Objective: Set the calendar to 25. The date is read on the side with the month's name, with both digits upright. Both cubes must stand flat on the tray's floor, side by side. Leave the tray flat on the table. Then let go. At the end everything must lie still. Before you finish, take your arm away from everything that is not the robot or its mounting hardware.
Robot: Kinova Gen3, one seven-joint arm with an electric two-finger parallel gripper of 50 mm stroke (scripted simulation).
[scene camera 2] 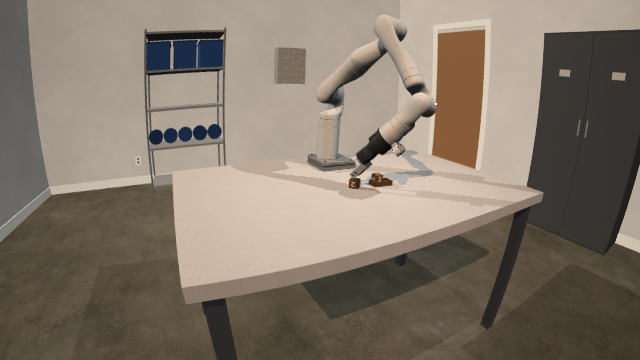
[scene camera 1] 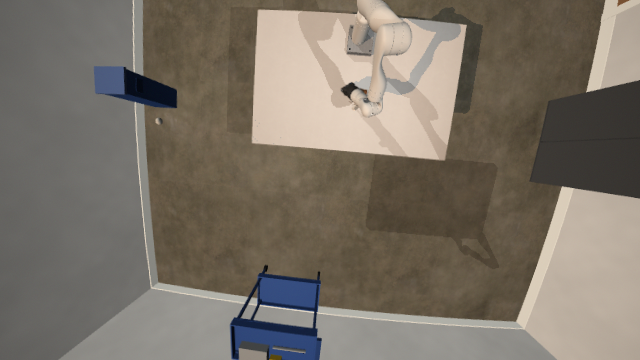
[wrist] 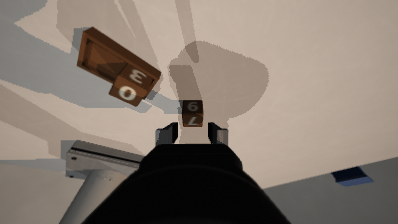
I see my gripper point(scene camera 2: 354, 174) and a brown wooden tray point(wrist: 100, 55).
My gripper shows as well in the wrist view point(wrist: 193, 129).
